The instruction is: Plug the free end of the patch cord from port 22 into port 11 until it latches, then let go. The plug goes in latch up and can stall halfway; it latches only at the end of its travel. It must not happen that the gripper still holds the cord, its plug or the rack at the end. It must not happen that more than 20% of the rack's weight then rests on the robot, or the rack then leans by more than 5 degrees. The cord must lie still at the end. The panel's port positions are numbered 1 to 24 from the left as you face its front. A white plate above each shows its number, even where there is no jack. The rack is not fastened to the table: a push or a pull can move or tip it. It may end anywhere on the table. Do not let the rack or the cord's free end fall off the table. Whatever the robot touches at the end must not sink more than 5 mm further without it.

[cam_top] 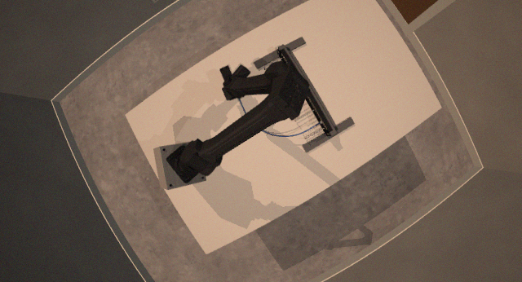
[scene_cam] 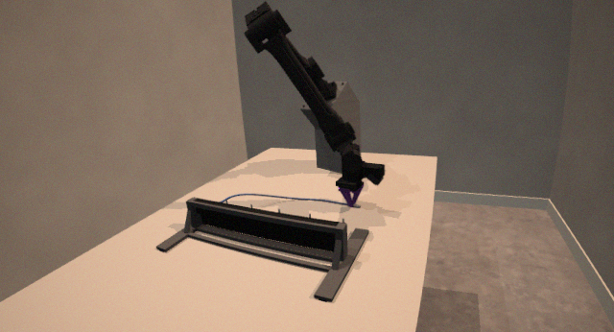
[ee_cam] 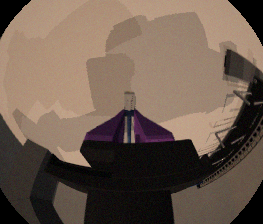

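Now: hand 1 cm short of the plug and 2 cm to the right of it.
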